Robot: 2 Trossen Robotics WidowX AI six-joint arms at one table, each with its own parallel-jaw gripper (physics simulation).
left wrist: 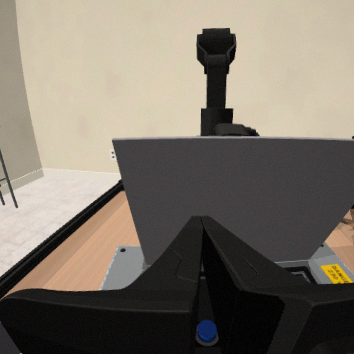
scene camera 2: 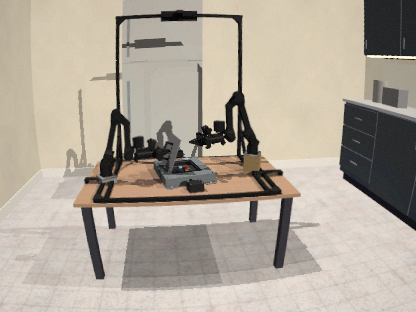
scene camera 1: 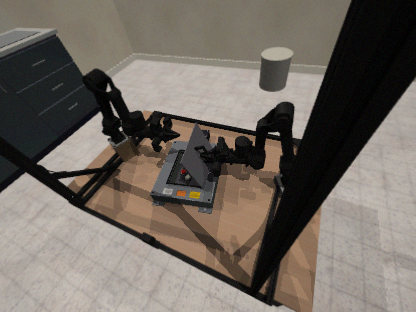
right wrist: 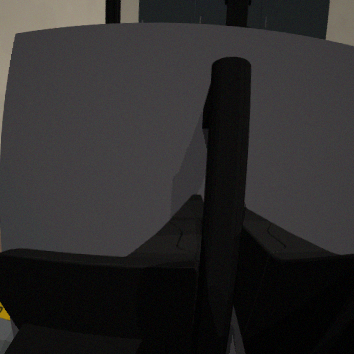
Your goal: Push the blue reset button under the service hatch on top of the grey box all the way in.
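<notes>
The grey box sits mid-table with its hatch standing steeply open. The blue button shows in the left wrist view, low between the finger bodies; how far it stands out is unclear. My left gripper is shut and empty, above the box on the hatch's open side, its tips short of the panel. My right gripper is shut on the hatch's black bar handle, on the panel's outer side.
A red button and a pale round part show in the box's recess. A small black block is at the box's side. A wooden block is at the left arm's base. Black frame rails edge the table.
</notes>
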